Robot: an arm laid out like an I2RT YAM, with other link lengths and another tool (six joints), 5 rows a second.
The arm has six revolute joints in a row. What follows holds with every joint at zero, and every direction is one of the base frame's.
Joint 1 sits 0.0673 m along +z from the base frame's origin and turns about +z.
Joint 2 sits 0.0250 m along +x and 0.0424 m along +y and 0.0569 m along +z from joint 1 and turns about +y.
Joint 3 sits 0.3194 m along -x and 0.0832 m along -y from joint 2 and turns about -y.
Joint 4 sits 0.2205 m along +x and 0.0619 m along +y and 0.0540 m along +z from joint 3 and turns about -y.
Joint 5 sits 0.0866 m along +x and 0.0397 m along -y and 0.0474 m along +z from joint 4 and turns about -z.
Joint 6 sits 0.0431 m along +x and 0.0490 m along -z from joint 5 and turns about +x.
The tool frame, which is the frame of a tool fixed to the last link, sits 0.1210 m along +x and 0.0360 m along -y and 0.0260 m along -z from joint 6; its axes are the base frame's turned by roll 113.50, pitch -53.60 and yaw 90.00 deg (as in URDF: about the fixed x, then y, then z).
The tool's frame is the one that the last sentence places.
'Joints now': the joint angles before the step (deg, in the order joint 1, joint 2, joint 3, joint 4, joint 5, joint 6). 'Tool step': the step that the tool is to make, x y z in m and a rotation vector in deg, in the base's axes. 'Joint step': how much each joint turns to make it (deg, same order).
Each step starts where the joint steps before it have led.
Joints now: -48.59 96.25 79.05 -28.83 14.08 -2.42
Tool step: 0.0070 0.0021 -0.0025 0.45 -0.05 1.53
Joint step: 0.59 0.33 0.03 0.11 -0.89 -0.46
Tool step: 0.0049 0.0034 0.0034 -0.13 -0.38 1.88
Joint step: 0.43 -0.59 -0.04 0.01 -1.15 -0.93
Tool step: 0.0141 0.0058 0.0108 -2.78 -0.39 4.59
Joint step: 1.71 -1.60 -1.32 2.66 -0.94 -3.24
